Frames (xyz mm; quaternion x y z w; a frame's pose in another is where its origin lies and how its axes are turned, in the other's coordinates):
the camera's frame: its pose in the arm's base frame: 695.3 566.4 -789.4 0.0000 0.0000 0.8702 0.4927
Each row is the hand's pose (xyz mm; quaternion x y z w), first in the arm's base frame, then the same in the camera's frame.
Working: the arm's base frame: its pose in the camera's frame: -128.0 887.6 789.4 0.0000 0.0000 -0.8702 0.4927

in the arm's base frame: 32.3 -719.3 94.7 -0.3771 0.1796 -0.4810 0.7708
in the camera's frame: -761.4 1230.0 884.1 0.0295 -0.4167 0.9078 0.0388
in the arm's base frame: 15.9 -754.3 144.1 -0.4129 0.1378 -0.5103 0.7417
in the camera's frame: -782.9 1262.1 933.5 0.0835 -0.4272 0.8969 0.0786
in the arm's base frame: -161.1 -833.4 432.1 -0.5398 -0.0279 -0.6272 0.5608
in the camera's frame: -759.7 1454.5 1221.5 0.2902 -0.4560 0.7970 0.2695
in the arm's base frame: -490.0 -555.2 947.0 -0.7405 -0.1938 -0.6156 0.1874
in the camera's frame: -351.9 1593.4 1736.4 0.5335 -0.5489 0.4664 0.4434
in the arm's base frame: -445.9 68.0 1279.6 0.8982 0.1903 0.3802 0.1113
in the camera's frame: 159.8 1235.0 2069.0 0.6082 -0.6879 0.0905 0.3857
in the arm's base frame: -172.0 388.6 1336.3 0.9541 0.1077 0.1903 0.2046
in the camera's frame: 293.8 835.2 2125.7 0.5638 -0.7772 -0.0843 0.2664
